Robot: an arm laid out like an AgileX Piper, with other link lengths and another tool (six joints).
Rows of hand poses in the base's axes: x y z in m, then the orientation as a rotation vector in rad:
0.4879 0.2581 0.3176 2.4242 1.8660 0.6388
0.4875 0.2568 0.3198 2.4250 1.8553 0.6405
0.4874 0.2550 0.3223 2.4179 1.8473 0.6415
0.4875 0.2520 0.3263 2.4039 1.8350 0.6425
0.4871 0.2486 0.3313 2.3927 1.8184 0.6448
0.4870 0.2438 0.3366 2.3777 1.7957 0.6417
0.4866 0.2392 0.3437 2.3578 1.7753 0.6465
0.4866 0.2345 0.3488 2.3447 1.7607 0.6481
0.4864 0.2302 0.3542 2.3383 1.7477 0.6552
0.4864 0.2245 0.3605 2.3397 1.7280 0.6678
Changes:
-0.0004 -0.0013 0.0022 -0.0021 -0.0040 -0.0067
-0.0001 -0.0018 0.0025 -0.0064 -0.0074 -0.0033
0.0001 -0.0030 0.0040 -0.0120 -0.0131 -0.0045
-0.0004 -0.0034 0.0050 -0.0109 -0.0135 -0.0077
-0.0001 -0.0048 0.0053 -0.0180 -0.0159 -0.0111
-0.0004 -0.0046 0.0071 -0.0160 -0.0210 -0.0080
0.0000 -0.0047 0.0051 -0.0117 -0.0137 -0.0062
-0.0002 -0.0043 0.0054 -0.0039 -0.0114 -0.0062
0.0000 -0.0057 0.0063 0.0022 -0.0115 -0.0117

